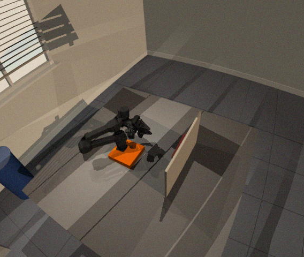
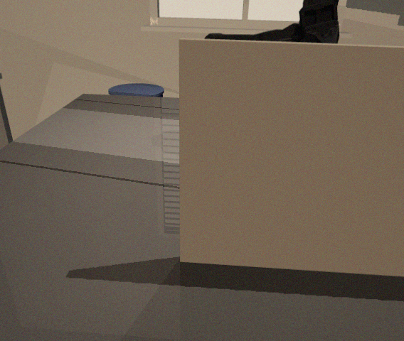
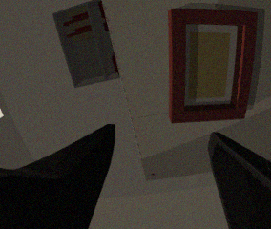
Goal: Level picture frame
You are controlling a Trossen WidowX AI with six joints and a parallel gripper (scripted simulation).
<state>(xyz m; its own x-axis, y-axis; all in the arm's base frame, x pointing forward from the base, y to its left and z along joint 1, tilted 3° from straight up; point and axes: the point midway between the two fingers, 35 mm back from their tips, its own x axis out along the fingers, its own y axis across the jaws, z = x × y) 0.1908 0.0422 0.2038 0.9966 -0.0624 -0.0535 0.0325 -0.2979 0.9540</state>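
Right now my gripper tip is 20 cm short of the picture frame and 9 cm above it. The rest, counted from my gripper tip: beige wall panel 21 cm ahead, 9 cm below, 1 cm to the right.
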